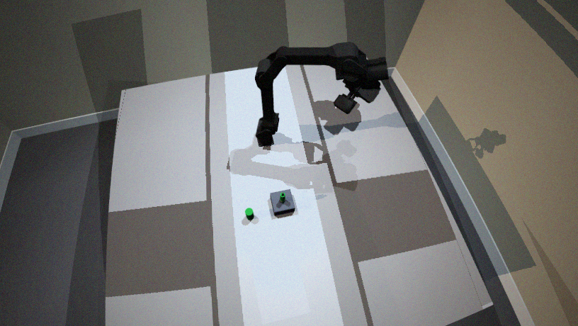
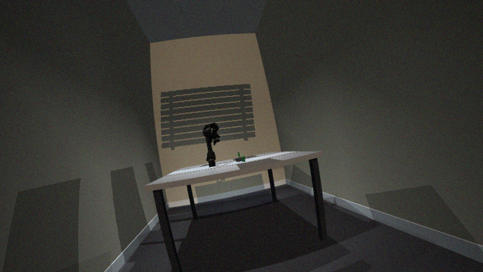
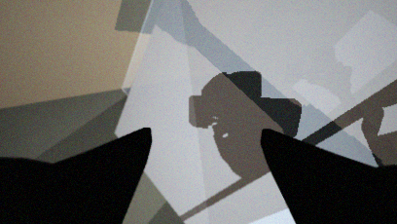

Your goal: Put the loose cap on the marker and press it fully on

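Now: the green cap 28 cm ahead of my gripper tip, 46 cm to the right of it and 22 cm below it. Round my gripper tip: green marker (26 cm ahead, 34 cm to the right, 17 cm below); then dark holder block (26 cm ahead, 34 cm to the right, 22 cm below).
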